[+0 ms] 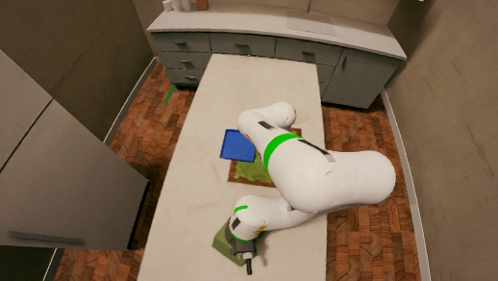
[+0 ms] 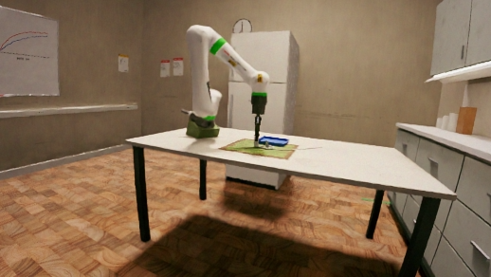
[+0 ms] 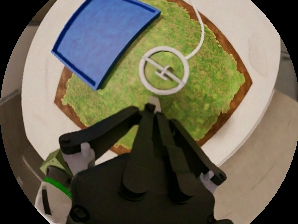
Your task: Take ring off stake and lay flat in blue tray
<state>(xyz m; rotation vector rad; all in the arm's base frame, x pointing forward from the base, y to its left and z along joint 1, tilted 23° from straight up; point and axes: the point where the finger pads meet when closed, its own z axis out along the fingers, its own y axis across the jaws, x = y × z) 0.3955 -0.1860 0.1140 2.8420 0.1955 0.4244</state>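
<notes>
The green mat is 3 cm ahead of my hand, 2 cm to the left of it and 5 cm below it. The rest, counted from my hand: blue tray: 10 cm ahead, 18 cm to the left, 3 cm below; then grey stake: 6 cm ahead, 1 cm to the left, 2 cm below.
</notes>
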